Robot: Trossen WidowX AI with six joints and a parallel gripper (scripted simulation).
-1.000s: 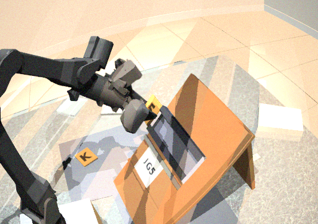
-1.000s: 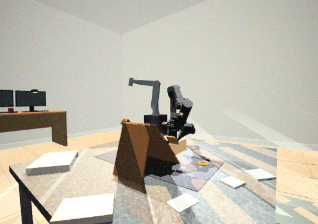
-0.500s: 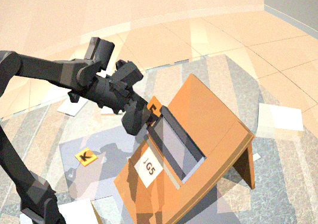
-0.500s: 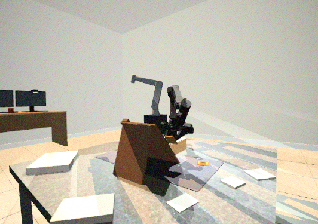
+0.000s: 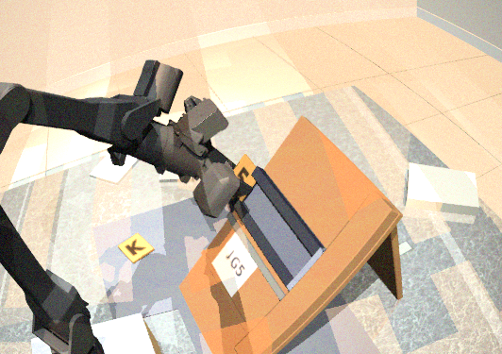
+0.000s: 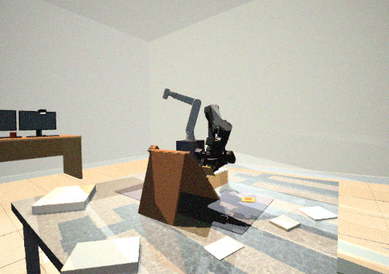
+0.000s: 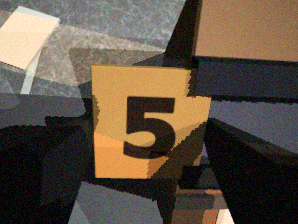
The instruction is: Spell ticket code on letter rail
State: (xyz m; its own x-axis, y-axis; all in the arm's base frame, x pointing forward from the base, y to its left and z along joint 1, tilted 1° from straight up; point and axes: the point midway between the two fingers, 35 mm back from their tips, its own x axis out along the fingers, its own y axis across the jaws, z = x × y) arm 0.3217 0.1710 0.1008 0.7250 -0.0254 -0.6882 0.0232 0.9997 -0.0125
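The white ticket is 6 cm behind my gripper tip, 9 cm to the right of it and 7 cm below it. The rest, counted from my gripper tip: 5 tile right at my gripper tip; then dark mat 14 cm behind, 20 cm to the right, 17 cm below; then white block 43 cm ahead, 8 cm to the right, 16 cm below.
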